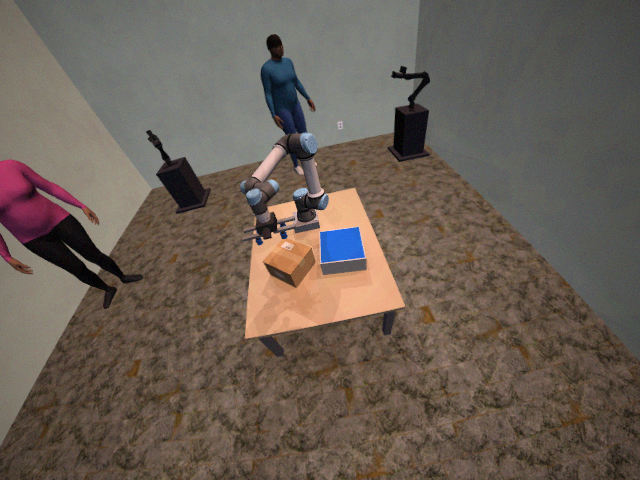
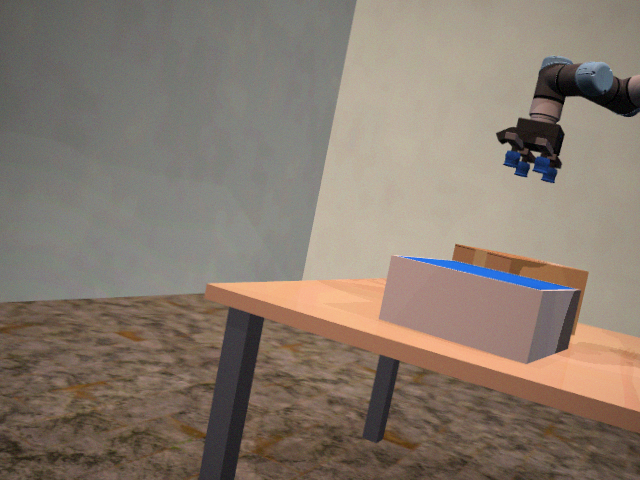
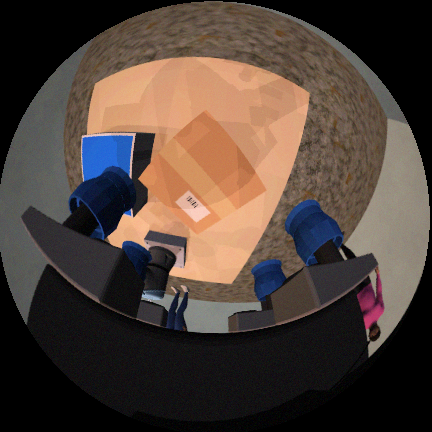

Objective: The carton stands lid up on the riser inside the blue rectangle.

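The brown carton [image 1: 290, 258] [image 2: 564, 274] [image 3: 215, 160] stands on the table beside the riser, turned at an angle to it. Its upper face shows a tape strip and a white label. The riser [image 1: 343, 266] [image 2: 460, 310] [image 3: 144, 150] is a grey-white block on the table, with the blue rectangle [image 1: 342, 243] [image 2: 491, 273] [image 3: 107, 150] on its top. No carton stands on it. My suction gripper [image 1: 271, 233] [image 2: 530, 166] is open, holding nothing, its blue cups pointing down. It hangs above and apart from the carton, towards the arm's base side.
The arm's base [image 1: 306, 222] [image 3: 172, 244] stands at the back of the wooden table [image 1: 356, 294] [image 2: 330, 304] [image 3: 200, 75]. A person in pink [image 1: 41, 206] [image 3: 369, 305] stands at one side, and another in teal [image 1: 281, 85] behind the table. Two dark pedestals with small arms stand farther back.
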